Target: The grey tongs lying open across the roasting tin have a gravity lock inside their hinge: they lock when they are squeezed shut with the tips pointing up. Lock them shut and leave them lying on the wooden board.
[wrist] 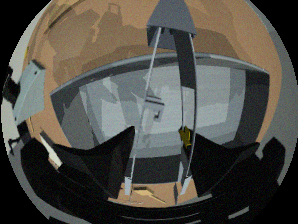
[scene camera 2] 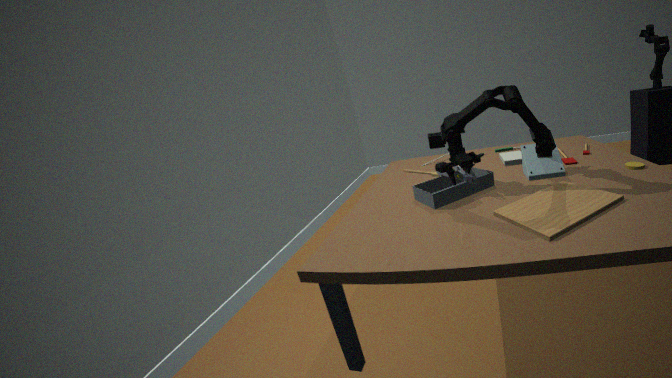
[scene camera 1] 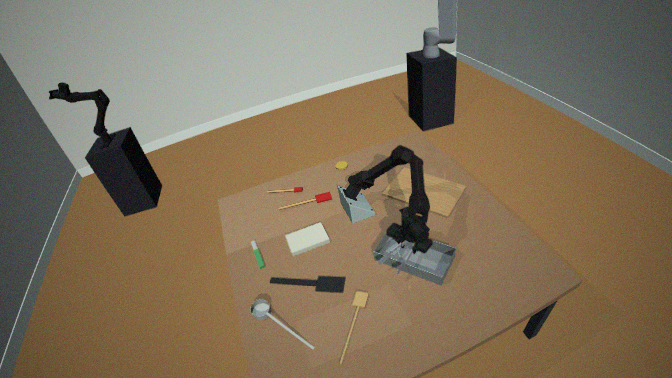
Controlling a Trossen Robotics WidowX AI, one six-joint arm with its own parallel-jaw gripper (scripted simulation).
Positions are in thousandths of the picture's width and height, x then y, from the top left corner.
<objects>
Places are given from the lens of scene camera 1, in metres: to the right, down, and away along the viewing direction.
white block (scene camera 1: 468, 626): -0.10, 0.22, 1.57
black spatula (scene camera 1: 481, 753): -0.05, 0.39, 1.39
</objects>
